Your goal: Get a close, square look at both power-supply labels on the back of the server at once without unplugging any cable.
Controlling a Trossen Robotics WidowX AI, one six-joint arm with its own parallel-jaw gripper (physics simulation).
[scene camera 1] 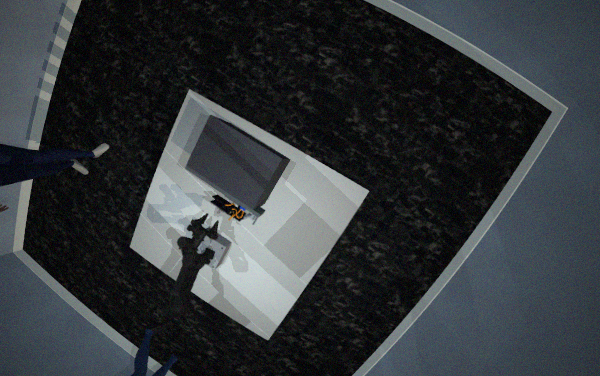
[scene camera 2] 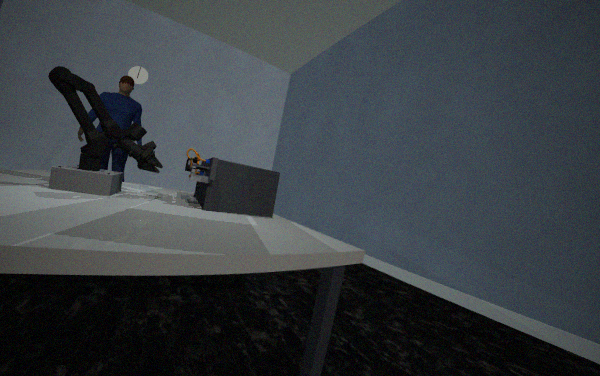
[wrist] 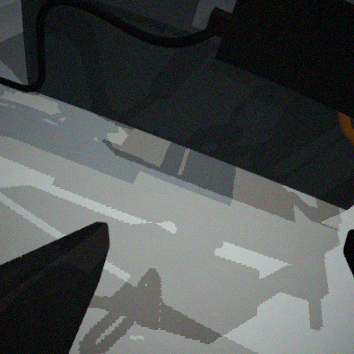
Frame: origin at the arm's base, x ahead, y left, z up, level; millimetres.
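Seen in the pictures: gripper, fingertip midpoint: (scene camera 1: pixel 212 217) (scene camera 2: pixel 160 170) (wrist: pixel 228 238); arm's base at its link origin: (scene camera 1: pixel 209 253) (scene camera 2: pixel 88 169).
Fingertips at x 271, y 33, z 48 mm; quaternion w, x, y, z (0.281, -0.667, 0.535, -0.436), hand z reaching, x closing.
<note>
Offsets run from my fingertips to a thing's top centre. "spot": to the spot under its first point.
The server (scene camera 1: pixel 235 162) (scene camera 2: pixel 242 187) is a dark grey box on the table; the lower part of its back @[spot: 206 mm ahead, 47 mm left, 92 mm down] (wrist: pixel 150 105) shows dark in the wrist view. A black tray-like bar @[spot: 139 mm ahead, 42 mm right, 72 mm up] (scene camera 1: pixel 219 201) (wrist: pixel 290 50) stands off its back, with orange cables (scene camera 1: pixel 237 215) (scene camera 2: pixel 191 150) (wrist: pixel 346 125) and a blue part @[spot: 163 mm ahead, 177 mm right, 78 mm up] (scene camera 1: pixel 242 208) by it. A black cable @[spot: 168 mm ahead, 46 mm left, 4 mm down] (wrist: pixel 165 42) runs left from the bar. Neither power-supply label shows in the wrist view. My gripper (scene camera 1: pixel 210 221) (scene camera 2: pixel 159 169) (wrist: pixel 228 238) is open and empty, apart from the server, in front of its back and pointing down toward the table.
The pale table (scene camera 1: pixel 300 240) (scene camera 2: pixel 300 258) carries the arm's grey base block (scene camera 1: pixel 220 250) (scene camera 2: pixel 87 181). A person in blue (scene camera 2: pixel 120 110) stands behind the arm in scene camera 2. Legs (scene camera 1: pixel 35 160) also show at the left of scene camera 1, and more (scene camera 1: pixel 142 357) at its bottom.
</note>
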